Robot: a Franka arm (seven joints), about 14 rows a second.
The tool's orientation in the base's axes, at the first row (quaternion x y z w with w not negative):
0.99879 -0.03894 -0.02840 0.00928
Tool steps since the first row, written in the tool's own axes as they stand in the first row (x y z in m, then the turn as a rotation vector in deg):
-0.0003 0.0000 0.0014 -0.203 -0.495 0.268
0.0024 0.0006 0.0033 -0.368 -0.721 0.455
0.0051 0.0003 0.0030 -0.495 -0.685 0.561
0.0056 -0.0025 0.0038 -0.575 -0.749 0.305
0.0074 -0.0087 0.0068 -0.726 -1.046 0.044
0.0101 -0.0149 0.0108 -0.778 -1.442 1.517
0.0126 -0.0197 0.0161 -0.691 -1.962 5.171
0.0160 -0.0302 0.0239 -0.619 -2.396 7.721
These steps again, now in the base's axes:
-0.0004 0.0000 -0.0014 -0.179 0.505 -0.266
0.0022 -0.0008 -0.0034 -0.337 0.740 -0.449
0.0049 -0.0007 -0.0033 -0.472 0.712 -0.546
0.0055 0.0020 -0.0042 -0.532 0.787 -0.288
0.0076 0.0080 -0.0074 -0.644 1.099 -0.025
0.0106 0.0139 -0.0117 -0.750 1.474 -1.501
0.0131 0.0184 -0.0172 -0.833 1.925 -5.164
0.0169 0.0285 -0.0254 -0.875 2.311 -7.722

